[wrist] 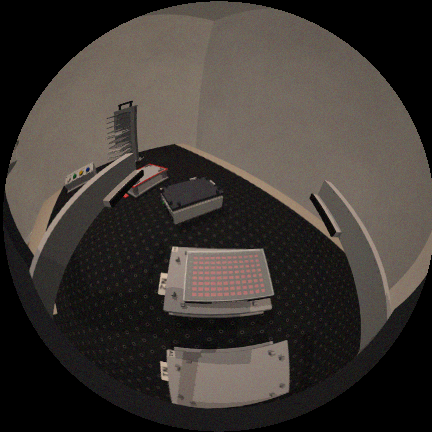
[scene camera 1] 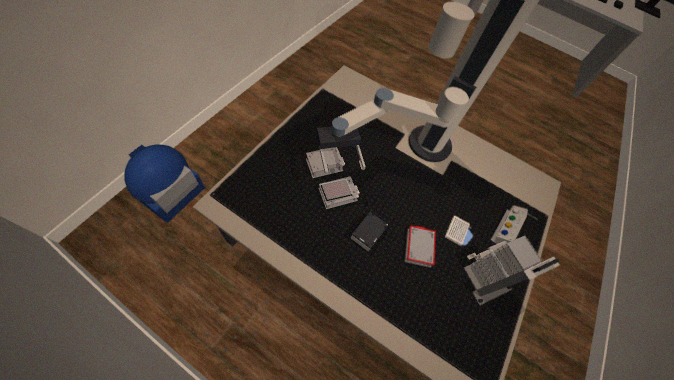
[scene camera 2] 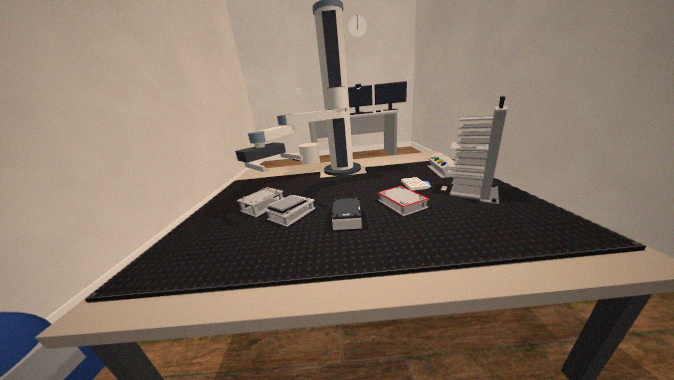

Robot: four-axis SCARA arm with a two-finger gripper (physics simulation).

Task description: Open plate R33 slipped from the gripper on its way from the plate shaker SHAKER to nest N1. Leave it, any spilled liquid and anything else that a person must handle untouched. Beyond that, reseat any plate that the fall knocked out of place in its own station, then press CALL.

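Pixels of known places: gripper, fingertip midpoint: (wrist: 230,168) (scene camera 1: 345,170) (scene camera 2: 284,163); arm's base at its link origin: (scene camera 1: 429,144) (scene camera 2: 342,169).
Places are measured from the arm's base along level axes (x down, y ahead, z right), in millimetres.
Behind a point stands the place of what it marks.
Note:
Plate R33 (scene camera 1: 457,229) @(x -25, y 418, z -331 mm) (scene camera 2: 413,183) @(x -27, y 432, z -326 mm) lies on the mat with a blue spill (scene camera 1: 468,237) @(x -14, y 416, z -396 mm) (scene camera 2: 426,184) @(x -27, y 461, z -376 mm) at its edge; the left finger side hides it in the wrist view. Nest N2 (wrist: 174,285) @(x -55, y 534, z 212 mm) bears a plate with reddish wells (scene camera 1: 336,190) @(x -77, y 617, z 244 mm) (scene camera 2: 288,202) @(x -77, y 619, z 239 mm) (wrist: 227,275) @(x -76, y 604, z 250 mm), which sits off-centre, away from the label side, with pins bare there. Nest N1 (scene camera 1: 316,163) @(x -69, y 545, z 410 mm) (scene camera 2: 259,197) @(x -69, y 519, z 389 mm) (wrist: 230,376) @(x -69, y 503, z 378 mm) bears no plate. The dark-topped shaker (scene camera 1: 370,230) @(x -68, y 691, z 11 mm) (scene camera 2: 346,207) @(x -68, y 693, z 15 mm) (wrist: 192,193) @(x -68, y 681, z 35 mm) is bare. My gripper (scene camera 1: 345,169) @(x -229, y 594, z 232 mm) (scene camera 2: 282,164) @(x -229, y 594, z 232 mm) (wrist: 230,168) @(x -229, y 594, z 232 mm) is open and empty, high near N1. The button box (scene camera 1: 501,236) @(x -72, y 354, z -514 mm) (scene camera 2: 440,167) @(x -61, y 334, z -501 mm) shows coloured buttons; CALL is unreadable.
A red-edged station (scene camera 1: 421,245) @(x -52, y 610, z -214 mm) (scene camera 2: 403,195) @(x -53, y 609, z -220 mm) (wrist: 151,172) @(x -53, y 639, z -194 mm) stands between shaker and R33. A tall shelf rack (scene camera 2: 493,155) @(x -192, y 643, z -531 mm) (wrist: 134,132) @(x -184, y 636, z -521 mm) stands at the right edge, near the button box. The arm's column (scene camera 2: 340,140) @(x -210, y 77, z -1 mm) rises at the back. A blue object (scene camera 1: 155,172) stands beside the table.

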